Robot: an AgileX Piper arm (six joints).
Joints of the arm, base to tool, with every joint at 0 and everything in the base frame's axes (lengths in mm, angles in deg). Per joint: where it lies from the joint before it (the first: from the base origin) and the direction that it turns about. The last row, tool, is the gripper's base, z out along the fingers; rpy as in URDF.
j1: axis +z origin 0 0 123
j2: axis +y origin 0 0 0
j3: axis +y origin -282.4 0 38.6
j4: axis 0.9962 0 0.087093 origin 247.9 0 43.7
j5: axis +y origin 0 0 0
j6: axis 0.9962 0 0.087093 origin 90.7 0 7.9
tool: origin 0 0 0 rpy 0 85.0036 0
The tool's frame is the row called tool.
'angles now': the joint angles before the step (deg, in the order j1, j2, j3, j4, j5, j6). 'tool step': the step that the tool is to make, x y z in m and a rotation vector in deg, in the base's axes. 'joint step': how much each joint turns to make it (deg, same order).
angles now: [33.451, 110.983, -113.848, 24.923, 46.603, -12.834]
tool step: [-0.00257, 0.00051, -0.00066, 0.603, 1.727, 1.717]
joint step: [-0.230, 0.000, 0.017, 2.684, 1.747, -1.447]
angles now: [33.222, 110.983, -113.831, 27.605, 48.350, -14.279]
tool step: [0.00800, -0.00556, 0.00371, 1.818, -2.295, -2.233]
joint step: [-0.979, -0.001, 0.000, 0.323, -3.174, -0.305]
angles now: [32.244, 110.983, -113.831, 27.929, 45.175, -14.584]
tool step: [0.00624, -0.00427, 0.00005, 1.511, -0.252, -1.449]
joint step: [-0.903, 0.275, -0.002, 1.068, -1.459, 0.000]
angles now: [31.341, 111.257, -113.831, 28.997, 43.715, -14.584]
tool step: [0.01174, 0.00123, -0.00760, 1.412, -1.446, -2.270]
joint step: [-0.363, 1.531, -0.001, 0.231, -4.004, 0.000]
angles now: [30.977, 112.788, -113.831, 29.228, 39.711, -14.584]
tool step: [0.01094, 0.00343, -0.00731, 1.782, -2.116, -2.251]
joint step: [0.000, 1.614, 0.001, 0.428, -4.907, -0.246]
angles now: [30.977, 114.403, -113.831, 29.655, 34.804, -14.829]
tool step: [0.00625, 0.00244, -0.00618, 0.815, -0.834, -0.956]
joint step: [0.001, 1.118, -0.001, 0.629, -2.436, -0.509]
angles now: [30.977, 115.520, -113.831, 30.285, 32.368, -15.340]
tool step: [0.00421, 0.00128, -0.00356, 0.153, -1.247, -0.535]
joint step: [0.000, 0.696, -0.001, 0.272, -1.847, -0.948]
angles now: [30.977, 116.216, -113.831, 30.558, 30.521, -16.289]
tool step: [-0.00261, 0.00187, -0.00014, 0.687, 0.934, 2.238]
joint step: [-0.118, 0.001, -0.002, 3.970, 1.619, -3.271]
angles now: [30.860, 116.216, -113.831, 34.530, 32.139, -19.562]
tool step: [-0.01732, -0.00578, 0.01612, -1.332, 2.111, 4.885]
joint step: [-0.374, -2.777, 0.000, 1.982, 7.342, -2.071]
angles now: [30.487, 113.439, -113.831, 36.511, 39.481, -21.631]
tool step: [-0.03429, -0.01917, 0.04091, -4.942, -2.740, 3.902]
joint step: [0.000, -6.760, -0.003, -4.948, 8.359, -0.071]
